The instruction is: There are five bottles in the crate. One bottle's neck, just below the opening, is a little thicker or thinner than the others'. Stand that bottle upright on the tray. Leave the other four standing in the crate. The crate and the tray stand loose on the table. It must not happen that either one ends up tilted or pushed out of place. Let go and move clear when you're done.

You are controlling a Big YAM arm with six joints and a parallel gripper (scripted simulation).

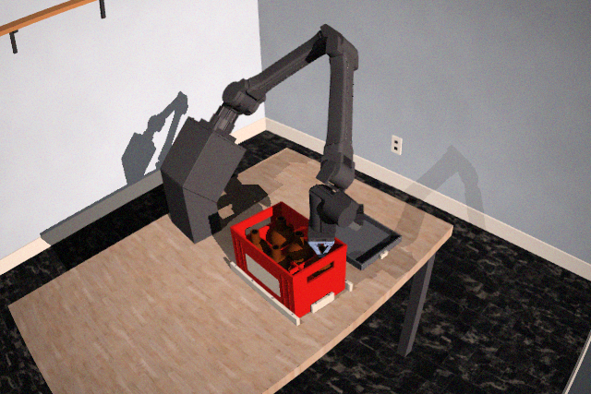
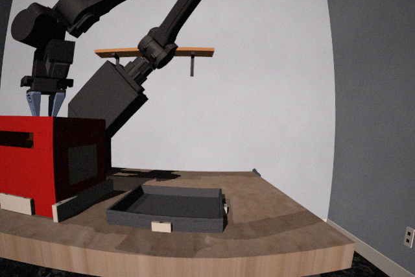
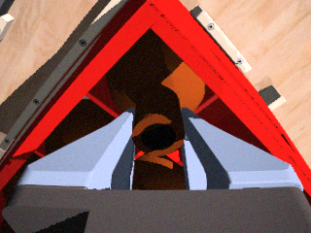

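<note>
My hand is 100 mm past the red crate, 70 mm above it and 30 mm to the left of it. Round my hand: dark grey tray (240 mm to the left, 140 mm below, 80 mm behind).
</note>
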